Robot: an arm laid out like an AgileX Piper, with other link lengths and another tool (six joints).
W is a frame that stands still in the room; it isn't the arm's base.
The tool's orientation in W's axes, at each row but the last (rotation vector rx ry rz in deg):
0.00, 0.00, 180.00
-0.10, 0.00, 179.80
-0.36, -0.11, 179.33
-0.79, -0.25, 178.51
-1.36, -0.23, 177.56
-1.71, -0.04, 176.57
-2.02, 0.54, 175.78
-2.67, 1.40, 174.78
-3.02, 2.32, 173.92
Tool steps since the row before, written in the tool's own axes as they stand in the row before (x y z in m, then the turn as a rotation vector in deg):
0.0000, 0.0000, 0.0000, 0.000, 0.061, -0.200
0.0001, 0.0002, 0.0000, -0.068, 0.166, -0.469
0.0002, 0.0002, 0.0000, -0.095, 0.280, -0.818
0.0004, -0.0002, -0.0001, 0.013, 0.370, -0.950
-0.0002, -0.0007, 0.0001, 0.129, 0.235, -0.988
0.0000, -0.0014, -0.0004, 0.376, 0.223, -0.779
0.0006, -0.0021, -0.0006, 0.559, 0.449, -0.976
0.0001, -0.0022, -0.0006, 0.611, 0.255, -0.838
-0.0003, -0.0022, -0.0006, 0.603, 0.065, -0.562
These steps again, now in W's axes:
0.0000, 0.0000, 0.0000, 0.000, -0.061, -0.200
-0.0001, -0.0002, 0.0000, 0.068, -0.166, -0.469
-0.0002, -0.0002, 0.0000, 0.095, -0.280, -0.818
-0.0004, 0.0002, -0.0001, -0.014, -0.367, -0.951
0.0002, 0.0007, 0.0001, -0.124, -0.227, -0.991
0.0001, 0.0014, -0.0004, -0.373, -0.200, -0.786
-0.0004, 0.0021, -0.0006, -0.568, -0.414, -0.986
0.0001, 0.0022, -0.0006, -0.606, -0.213, -0.853
0.0006, 0.0021, -0.0006, -0.587, -0.017, -0.582

